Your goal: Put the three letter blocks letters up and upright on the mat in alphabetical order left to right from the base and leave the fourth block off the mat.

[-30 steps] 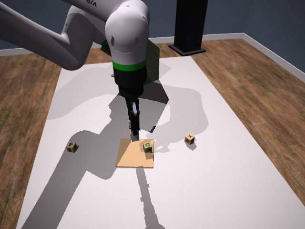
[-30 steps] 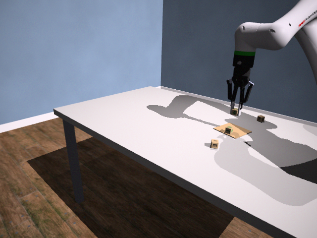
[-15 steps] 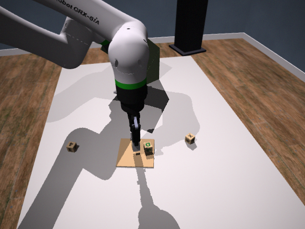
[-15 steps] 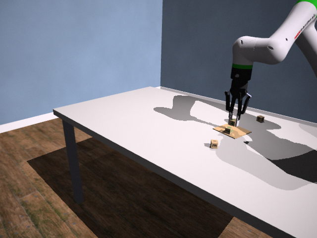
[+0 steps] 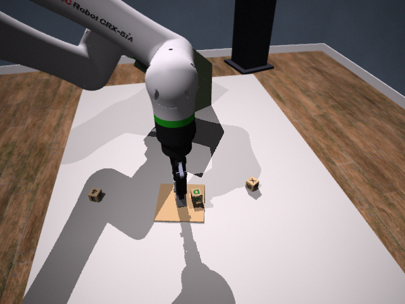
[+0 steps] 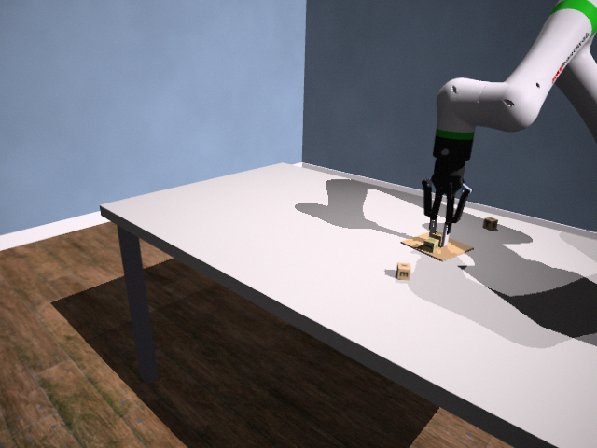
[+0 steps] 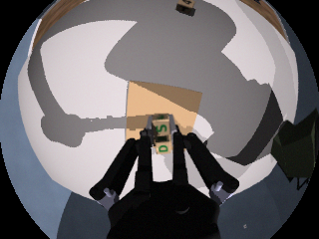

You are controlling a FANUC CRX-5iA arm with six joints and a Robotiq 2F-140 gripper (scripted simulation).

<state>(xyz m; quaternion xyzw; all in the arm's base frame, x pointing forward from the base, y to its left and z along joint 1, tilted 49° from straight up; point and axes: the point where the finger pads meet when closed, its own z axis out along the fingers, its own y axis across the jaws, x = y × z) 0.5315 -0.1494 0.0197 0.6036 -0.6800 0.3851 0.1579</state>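
Right now my hand is 4 cm above the mat.
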